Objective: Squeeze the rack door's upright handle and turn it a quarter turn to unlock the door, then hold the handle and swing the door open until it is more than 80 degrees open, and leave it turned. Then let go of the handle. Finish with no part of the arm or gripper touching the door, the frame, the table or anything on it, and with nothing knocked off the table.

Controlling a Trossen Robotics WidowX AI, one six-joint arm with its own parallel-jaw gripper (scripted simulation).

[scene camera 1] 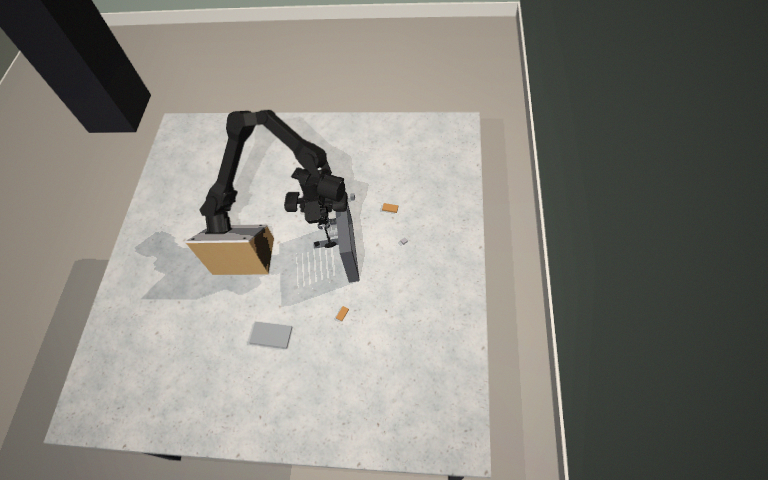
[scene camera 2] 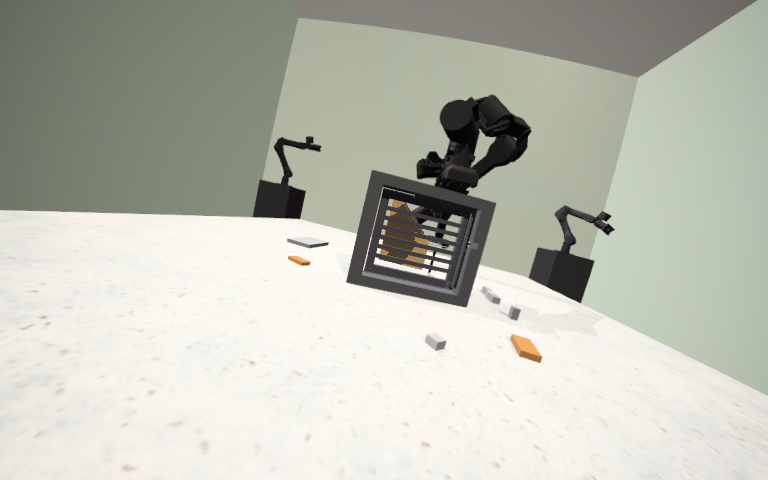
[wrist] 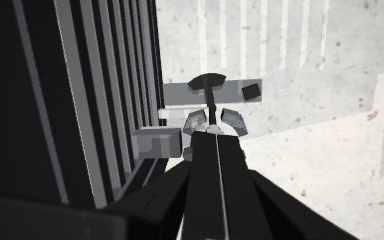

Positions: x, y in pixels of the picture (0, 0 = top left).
my gripper: scene camera 1; scene camera 2; wrist 217, 174
same spot on my gripper: (scene camera 2: 447, 184) = (scene camera 1: 331, 207)
